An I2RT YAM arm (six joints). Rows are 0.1 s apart.
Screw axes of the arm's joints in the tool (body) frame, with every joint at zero. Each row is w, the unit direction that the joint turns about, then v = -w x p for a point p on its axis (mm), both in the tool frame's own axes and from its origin. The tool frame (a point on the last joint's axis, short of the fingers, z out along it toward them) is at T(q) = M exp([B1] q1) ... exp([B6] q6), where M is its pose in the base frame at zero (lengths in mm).
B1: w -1 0 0 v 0 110.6 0
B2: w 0 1 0 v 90.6 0 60
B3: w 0 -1 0 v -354.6 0 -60
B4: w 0 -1 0 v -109.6 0 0
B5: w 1 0 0 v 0 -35.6 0
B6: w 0 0 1 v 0 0 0
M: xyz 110.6 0 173.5 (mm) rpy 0 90 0 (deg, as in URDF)
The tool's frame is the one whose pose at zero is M.
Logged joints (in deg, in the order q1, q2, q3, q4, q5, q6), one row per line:
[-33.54, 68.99, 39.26, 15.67, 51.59, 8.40]
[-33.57, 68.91, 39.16, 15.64, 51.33, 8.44]
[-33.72, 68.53, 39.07, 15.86, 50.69, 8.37]
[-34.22, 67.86, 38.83, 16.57, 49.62, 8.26]
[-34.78, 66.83, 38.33, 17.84, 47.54, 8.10]
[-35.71, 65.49, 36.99, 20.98, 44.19, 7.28]
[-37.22, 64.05, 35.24, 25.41, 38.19, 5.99]
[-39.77, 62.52, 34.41, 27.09, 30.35, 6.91]
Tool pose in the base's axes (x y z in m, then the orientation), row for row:
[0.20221, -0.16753, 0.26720, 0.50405, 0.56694, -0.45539, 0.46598]
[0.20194, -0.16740, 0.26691, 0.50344, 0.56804, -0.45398, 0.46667]
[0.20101, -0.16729, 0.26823, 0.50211, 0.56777, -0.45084, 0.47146]
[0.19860, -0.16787, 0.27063, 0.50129, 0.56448, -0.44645, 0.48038]
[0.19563, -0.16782, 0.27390, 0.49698, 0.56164, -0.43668, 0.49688]
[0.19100, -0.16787, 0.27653, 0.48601, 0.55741, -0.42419, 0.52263]
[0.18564, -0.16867, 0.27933, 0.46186, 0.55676, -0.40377, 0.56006]
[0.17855, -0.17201, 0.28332, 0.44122, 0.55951, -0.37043, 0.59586]
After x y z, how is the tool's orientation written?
As a quaternion, x y z w.
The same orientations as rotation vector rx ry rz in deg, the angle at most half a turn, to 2 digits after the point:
[70.90, 79.74, -64.05]
[70.79, 79.87, -63.84]
[70.45, 79.67, -63.26]
[70.06, 78.89, -62.40]
[68.96, 77.93, -60.59]
[66.69, 76.48, -58.20]
[62.37, 75.19, -54.53]
[58.71, 74.44, -49.29]

